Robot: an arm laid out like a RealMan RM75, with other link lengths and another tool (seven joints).
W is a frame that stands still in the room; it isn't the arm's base.
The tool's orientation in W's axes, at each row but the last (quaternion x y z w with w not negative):
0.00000 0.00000 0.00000 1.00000
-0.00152 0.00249 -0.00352 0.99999
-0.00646 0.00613 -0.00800 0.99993
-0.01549 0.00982 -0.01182 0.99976
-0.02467 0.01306 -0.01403 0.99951
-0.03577 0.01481 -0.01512 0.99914
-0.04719 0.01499 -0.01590 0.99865
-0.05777 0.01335 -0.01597 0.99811
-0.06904 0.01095 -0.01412 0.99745
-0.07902 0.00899 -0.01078 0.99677
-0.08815 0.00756 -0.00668 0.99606
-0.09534 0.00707 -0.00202 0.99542
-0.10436 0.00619 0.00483 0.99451
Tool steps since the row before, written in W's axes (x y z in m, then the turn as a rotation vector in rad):
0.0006 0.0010 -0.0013 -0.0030 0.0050 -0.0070
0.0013 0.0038 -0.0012 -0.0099 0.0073 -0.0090
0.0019 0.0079 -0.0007 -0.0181 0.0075 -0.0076
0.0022 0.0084 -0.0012 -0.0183 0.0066 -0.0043
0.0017 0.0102 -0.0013 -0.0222 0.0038 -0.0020
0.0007 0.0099 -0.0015 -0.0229 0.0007 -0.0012
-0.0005 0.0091 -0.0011 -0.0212 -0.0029 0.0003
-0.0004 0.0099 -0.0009 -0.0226 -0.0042 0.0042
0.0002 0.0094 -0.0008 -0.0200 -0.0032 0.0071
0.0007 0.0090 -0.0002 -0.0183 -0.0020 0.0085
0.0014 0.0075 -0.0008 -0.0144 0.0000 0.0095
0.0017 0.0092 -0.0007 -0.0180 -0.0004 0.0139
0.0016 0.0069 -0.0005 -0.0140 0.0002 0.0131
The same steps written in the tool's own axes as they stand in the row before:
0.0006 0.0010 -0.0013 -0.0030 0.0050 -0.0070
0.0013 0.0038 -0.0012 -0.0099 0.0073 -0.0090
0.0018 0.0079 -0.0006 -0.0181 0.0073 -0.0077
0.0020 0.0085 -0.0009 -0.0184 0.0063 -0.0045
0.0014 0.0103 -0.0008 -0.0222 0.0033 -0.0024
0.0004 0.0100 -0.0008 -0.0229 0.0001 -0.0018
-0.0008 0.0091 -0.0003 -0.0211 -0.0036 -0.0006
-0.0007 0.0099 0.0002 -0.0225 -0.0053 0.0030
-0.0001 0.0094 0.0005 -0.0200 -0.0047 0.0061
0.0005 0.0089 0.0012 -0.0184 -0.0037 0.0077
0.0013 0.0075 0.0006 -0.0145 -0.0018 0.0091
0.0017 0.0092 0.0011 -0.0182 -0.0031 0.0133
0.0017 0.0068 0.0010 -0.0142 -0.0024 0.0127

